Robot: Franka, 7 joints.
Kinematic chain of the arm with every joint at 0, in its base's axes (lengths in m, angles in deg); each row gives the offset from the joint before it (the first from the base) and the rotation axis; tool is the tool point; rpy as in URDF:
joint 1: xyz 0 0 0.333 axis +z
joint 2: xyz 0 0 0 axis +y
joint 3: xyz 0 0 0.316 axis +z
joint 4: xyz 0.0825 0 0 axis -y
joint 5: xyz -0.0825 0 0.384 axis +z
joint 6: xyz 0 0 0 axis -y
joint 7: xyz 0.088 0 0 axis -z
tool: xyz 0 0 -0.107 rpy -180 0 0
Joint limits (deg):
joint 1: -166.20..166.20
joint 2: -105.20..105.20
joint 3: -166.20..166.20
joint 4: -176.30..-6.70
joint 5: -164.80..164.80
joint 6: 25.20..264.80
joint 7: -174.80..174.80
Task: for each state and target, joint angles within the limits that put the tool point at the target. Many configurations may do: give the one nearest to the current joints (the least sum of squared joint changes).
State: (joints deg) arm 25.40 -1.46 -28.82 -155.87 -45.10 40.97 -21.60
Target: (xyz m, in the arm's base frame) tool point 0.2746 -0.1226 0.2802
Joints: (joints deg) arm 24.34 10.37 -27.51 -147.19 -48.93 52.87 -21.60
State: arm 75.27 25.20 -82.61 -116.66 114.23 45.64 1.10
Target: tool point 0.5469 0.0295 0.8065
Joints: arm 65.39 17.77 -90.73 -83.43 128.52 66.85 1.10
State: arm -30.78 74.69 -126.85 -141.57 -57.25 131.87 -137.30
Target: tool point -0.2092 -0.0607 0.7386
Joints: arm -37.36 78.59 -153.53 -141.02 -58.38 124.95 -137.30
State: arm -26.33 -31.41 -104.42 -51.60 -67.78 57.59 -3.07
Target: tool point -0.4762 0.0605 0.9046
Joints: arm -36.46 -19.11 -107.21 -35.41 -73.43 62.27 -3.07
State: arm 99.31 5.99 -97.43 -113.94 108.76 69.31 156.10
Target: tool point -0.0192 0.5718 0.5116
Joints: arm 136.57 15.18 -63.37 -111.05 106.44 64.12 156.10
